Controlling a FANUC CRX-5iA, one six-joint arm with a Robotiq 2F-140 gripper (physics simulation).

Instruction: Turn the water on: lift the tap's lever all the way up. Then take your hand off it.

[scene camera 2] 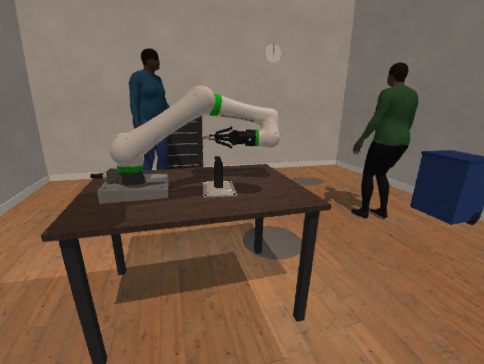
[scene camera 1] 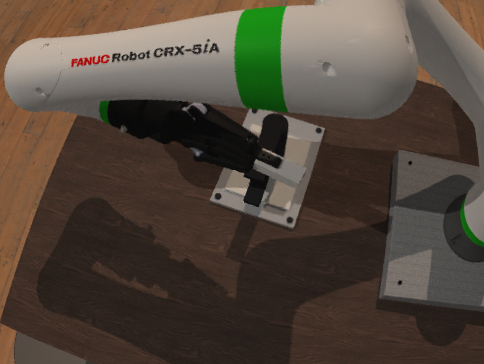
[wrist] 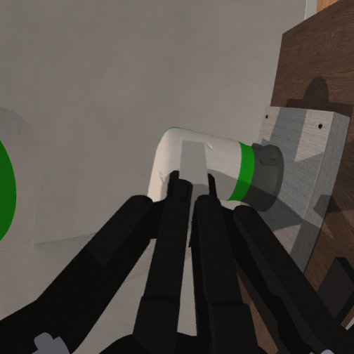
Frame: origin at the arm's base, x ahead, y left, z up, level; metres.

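Where they show: gripper, between the fingertips: (scene camera 2: 203, 137) (scene camera 1: 301, 178); arm's base, origin of its link: (scene camera 2: 130, 181) (scene camera 1: 472, 228).
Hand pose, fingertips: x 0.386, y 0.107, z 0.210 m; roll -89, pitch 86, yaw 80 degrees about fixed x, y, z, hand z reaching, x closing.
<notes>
Each offset is from my fingertips to the top centre of the thing. "spot": to the spot under its first point. Level surfaces: height alone.
The black tap {spot: dx +0.065, dy -0.129, dz -0.106 m} (scene camera 1: 274, 131) (scene camera 2: 218, 175) stands upright on its pale base plate (scene camera 1: 300, 197) (scene camera 2: 232, 194). In scene camera 1, a black block of the tap {spot: dx +0.071, dy -0.041, dz -0.182 m} (scene camera 1: 255, 194) shows near the plate's lower edge. The arm and gripper hide part of the tap, and I cannot tell the lever's angle clearly. Part of a dark block (wrist: 337, 287), seemingly the tap, shows at the lower right of the wrist view. My gripper (scene camera 1: 280, 168) (scene camera 2: 207, 136) (wrist: 190, 158) is shut and empty, with its pale fingertips together. It lies about level above the tap, apart from it, pointing toward the arm's base.
The dark wooden table {dz -0.262 m} (scene camera 1: 165, 320) (scene camera 2: 170, 215) bears the tap and the arm's grey base block (scene camera 1: 410, 270) (scene camera 2: 132, 194) (wrist: 295, 130). The white forearm (scene camera 1: 175, 70) (scene camera 2: 245, 110) spans above the table. Two people (scene camera 2: 147, 95) (scene camera 2: 397, 115) and a blue bin (scene camera 2: 445, 185) are beyond it.
</notes>
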